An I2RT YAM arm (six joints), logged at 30 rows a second.
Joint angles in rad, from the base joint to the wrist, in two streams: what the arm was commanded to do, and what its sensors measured. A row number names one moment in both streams.
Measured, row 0:
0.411 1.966 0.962 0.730 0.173 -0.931
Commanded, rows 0 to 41:
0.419 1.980 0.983 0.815 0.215 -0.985
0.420 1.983 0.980 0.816 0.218 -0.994
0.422 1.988 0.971 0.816 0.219 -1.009
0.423 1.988 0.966 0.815 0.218 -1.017
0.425 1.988 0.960 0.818 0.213 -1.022
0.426 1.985 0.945 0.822 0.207 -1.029
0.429 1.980 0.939 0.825 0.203 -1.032
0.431 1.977 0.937 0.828 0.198 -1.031
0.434 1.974 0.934 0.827 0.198 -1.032
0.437 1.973 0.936 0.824 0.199 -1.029
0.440 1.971 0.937 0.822 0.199 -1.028
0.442 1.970 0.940 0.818 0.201 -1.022
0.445 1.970 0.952 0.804 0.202 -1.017
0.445 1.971 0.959 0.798 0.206 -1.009
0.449 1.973 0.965 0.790 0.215 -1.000
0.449 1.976 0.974 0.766 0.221 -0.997
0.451 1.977 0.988 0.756 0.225 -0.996
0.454 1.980 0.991 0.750 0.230 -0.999
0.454 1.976 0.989 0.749 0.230 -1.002
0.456 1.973 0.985 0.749 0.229 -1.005
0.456 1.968 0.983 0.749 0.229 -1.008
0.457 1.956 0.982 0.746 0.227 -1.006
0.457 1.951 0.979 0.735 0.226 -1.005
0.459 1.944 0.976 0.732 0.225 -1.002
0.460 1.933 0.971 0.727 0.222 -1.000
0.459 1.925 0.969 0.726 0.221 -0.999
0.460 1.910 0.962 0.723 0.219 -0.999
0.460 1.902 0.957 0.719 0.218 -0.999
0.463 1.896 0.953 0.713 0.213 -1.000
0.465 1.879 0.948 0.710 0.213 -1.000
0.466 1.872 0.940 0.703 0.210 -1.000
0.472 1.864 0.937 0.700 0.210 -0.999
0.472 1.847 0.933 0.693 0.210 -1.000
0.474 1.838 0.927 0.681 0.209 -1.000
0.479 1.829 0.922 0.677 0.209 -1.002
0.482 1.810 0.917 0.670 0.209 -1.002
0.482 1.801 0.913 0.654 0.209 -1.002
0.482 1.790 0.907 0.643 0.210 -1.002
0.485 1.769 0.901 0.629 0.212 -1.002
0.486 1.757 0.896 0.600 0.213 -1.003
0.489 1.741 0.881 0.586 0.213 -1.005
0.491 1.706 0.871 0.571 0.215 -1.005
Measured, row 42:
0.467 1.796 0.892 0.609 0.226 -1.009
